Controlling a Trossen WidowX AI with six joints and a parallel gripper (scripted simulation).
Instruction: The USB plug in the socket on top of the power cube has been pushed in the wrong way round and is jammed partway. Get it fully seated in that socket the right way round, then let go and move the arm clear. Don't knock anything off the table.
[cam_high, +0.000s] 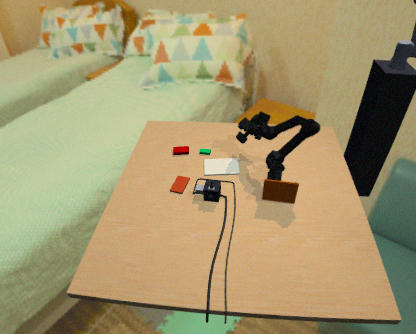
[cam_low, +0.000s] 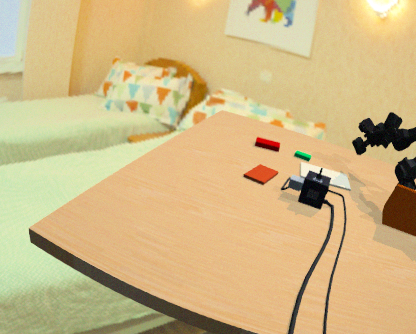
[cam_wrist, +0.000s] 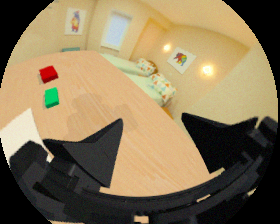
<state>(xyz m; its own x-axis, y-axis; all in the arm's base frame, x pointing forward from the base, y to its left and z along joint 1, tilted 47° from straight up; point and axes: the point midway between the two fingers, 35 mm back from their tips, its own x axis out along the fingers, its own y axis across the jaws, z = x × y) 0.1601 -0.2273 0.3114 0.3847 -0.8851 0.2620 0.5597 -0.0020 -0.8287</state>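
Now: the USB plug 140 mm ahead of my gripper tip, 490 mm to the left of it and 30 mm below it. Round my gripper tip: red block 370 mm ahead, 120 mm to the left, 110 mm below; green block 230 mm ahead, 110 mm to the left, 110 mm below; white sheet 120 mm ahead, 240 mm to the left, 120 mm below.
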